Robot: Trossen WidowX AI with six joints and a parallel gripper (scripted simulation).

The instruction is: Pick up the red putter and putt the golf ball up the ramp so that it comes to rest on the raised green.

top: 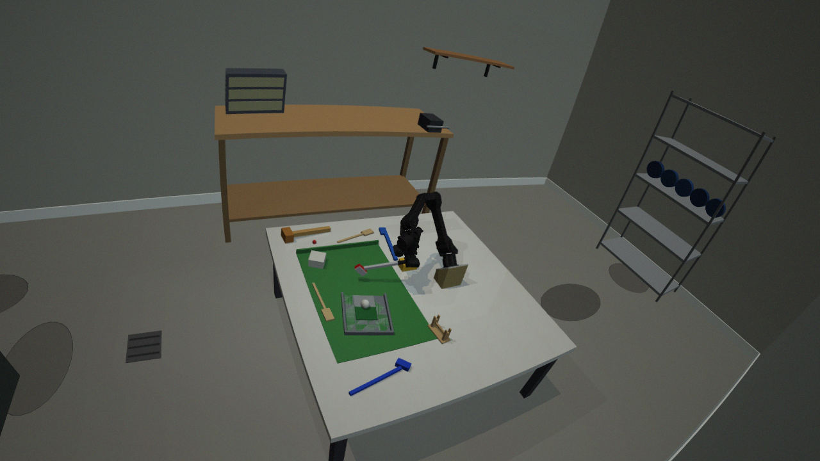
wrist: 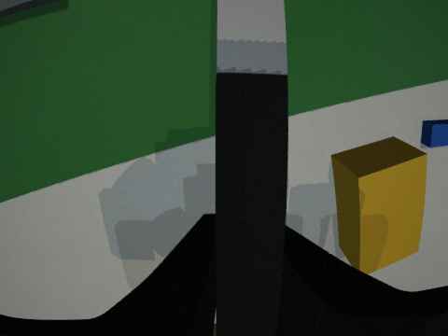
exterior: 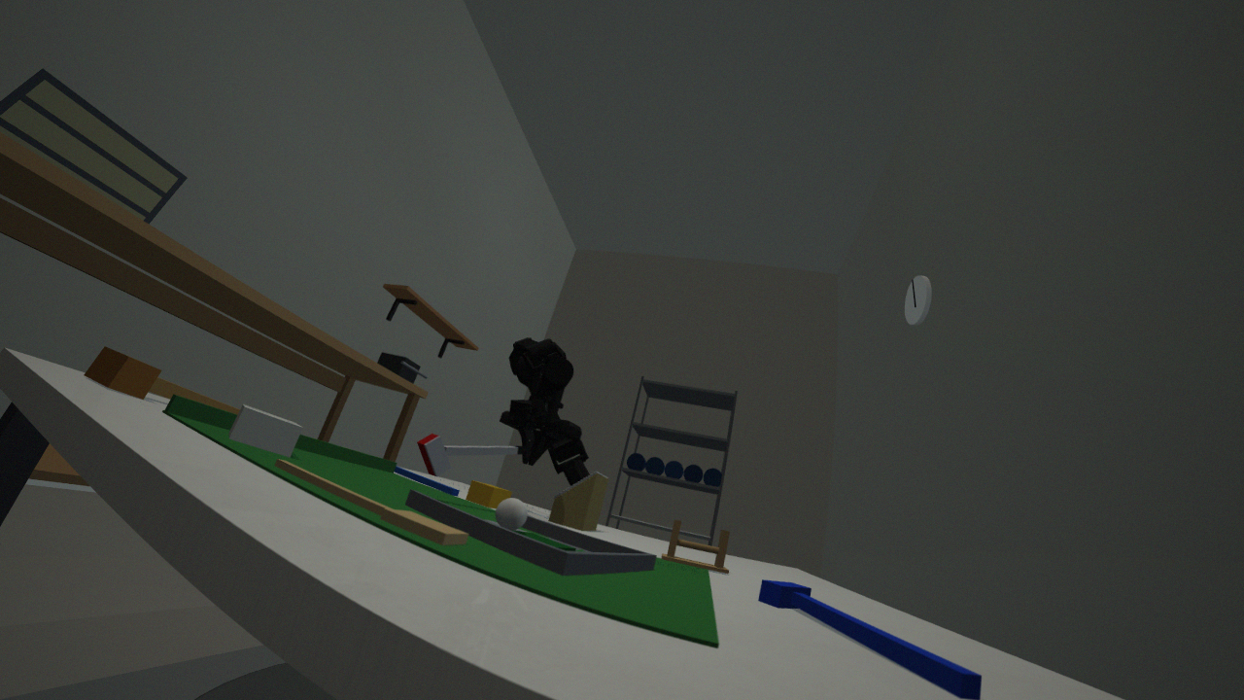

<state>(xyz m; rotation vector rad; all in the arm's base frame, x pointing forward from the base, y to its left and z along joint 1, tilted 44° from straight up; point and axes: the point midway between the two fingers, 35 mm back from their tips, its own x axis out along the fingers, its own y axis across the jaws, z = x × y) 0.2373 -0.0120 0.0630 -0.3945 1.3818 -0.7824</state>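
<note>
My gripper tip is now 11 cm short of the red putter and 3 cm to the left of it. Round my gripper tip: wooden stand: 37 cm to the left, 7 cm below, 2 cm behind; then white golf ball: 26 cm ahead, 12 cm to the left, 8 cm below; then yellow block: 11 cm to the right, 9 cm below, 8 cm behind.
</note>
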